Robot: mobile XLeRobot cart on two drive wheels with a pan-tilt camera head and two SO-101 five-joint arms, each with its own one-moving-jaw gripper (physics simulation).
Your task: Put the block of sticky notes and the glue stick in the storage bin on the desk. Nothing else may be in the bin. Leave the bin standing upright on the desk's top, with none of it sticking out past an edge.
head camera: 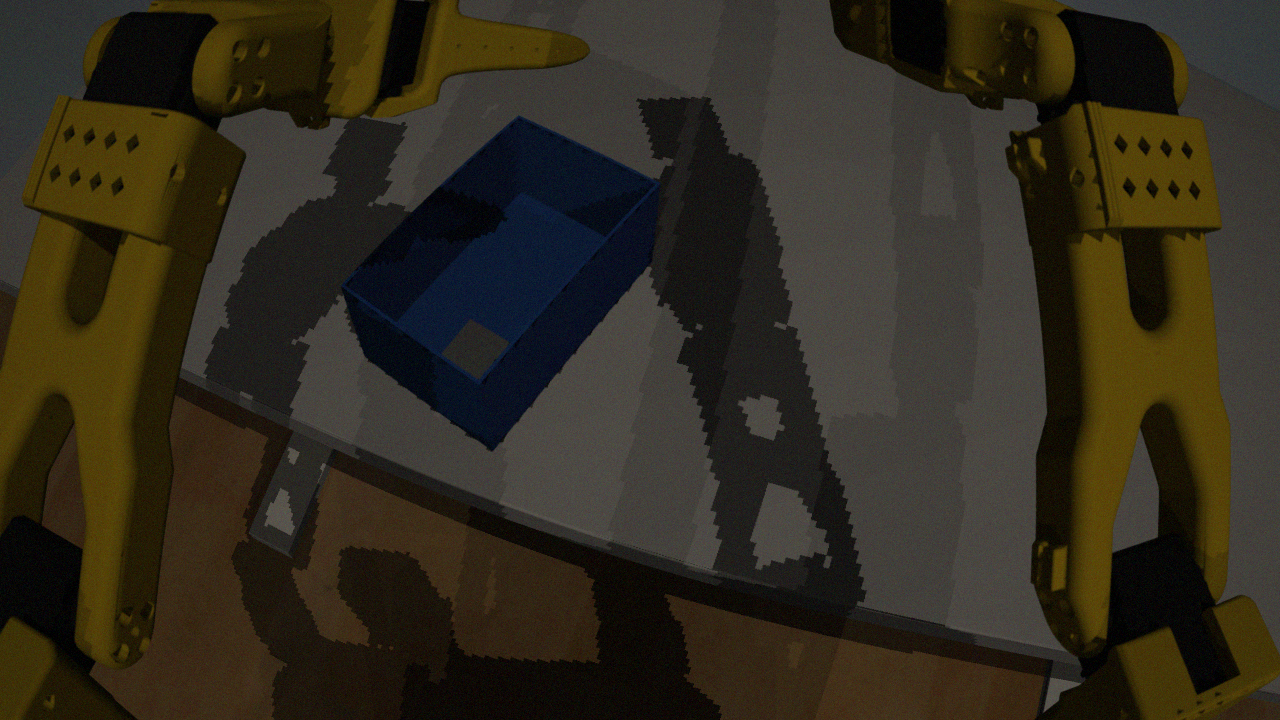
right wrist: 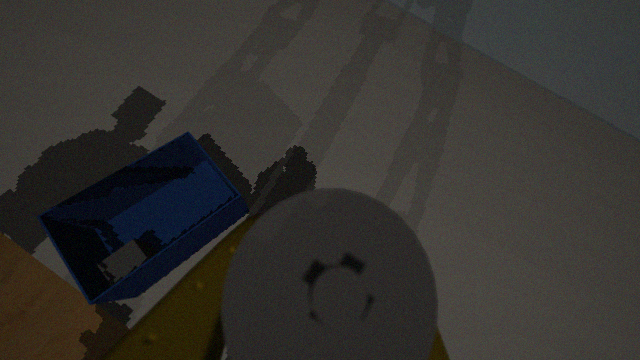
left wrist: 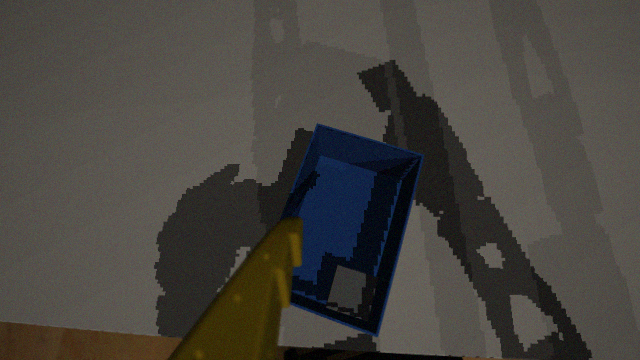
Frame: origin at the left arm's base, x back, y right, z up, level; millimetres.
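Seen in the pictures: left end effector, tool point: (head camera: 406,27) (left wrist: 301,234); right end effector, tool point: (right wrist: 266,231).
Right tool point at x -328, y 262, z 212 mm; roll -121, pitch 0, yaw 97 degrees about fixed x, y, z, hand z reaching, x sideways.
Pixels of each thing's top centre, then the offset from my right tool point to it. Level surfaces: height alone.
- blue storage bin, middle of its top: (head camera: 498,230) (left wrist: 344,218) (right wrist: 146,204) dx -24, dy -148, dz -192 mm
- glue stick, middle of its top: (right wrist: 341,276) dx +9, dy +14, dz +42 mm
- desk, its level: dz -267 mm
- brown wooden floor, its level: dz -987 mm
The blue storage bin (head camera: 572,313) (left wrist: 361,145) (right wrist: 190,242) stands upright on the desk near its front edge. The grey block of sticky notes (head camera: 476,347) (left wrist: 346,288) (right wrist: 124,259) lies inside, at the bin's near end. My left gripper (head camera: 572,46) (left wrist: 296,226) is open and empty, above the desk; one notched jaw shows in the left wrist view. My right gripper (right wrist: 330,250) is shut on the glue stick (right wrist: 340,300), whose round grey end faces the camera. In the head view the right gripper is cut off at the top.
The desk (head camera: 554,474) (left wrist: 100,125) (right wrist: 510,225) carries several dark arm shadows. Its front edge runs close below the bin, with the brown wooden floor (head camera: 537,608) (right wrist: 40,295) beyond. The far desk edge shows at the upper right of the right wrist view.
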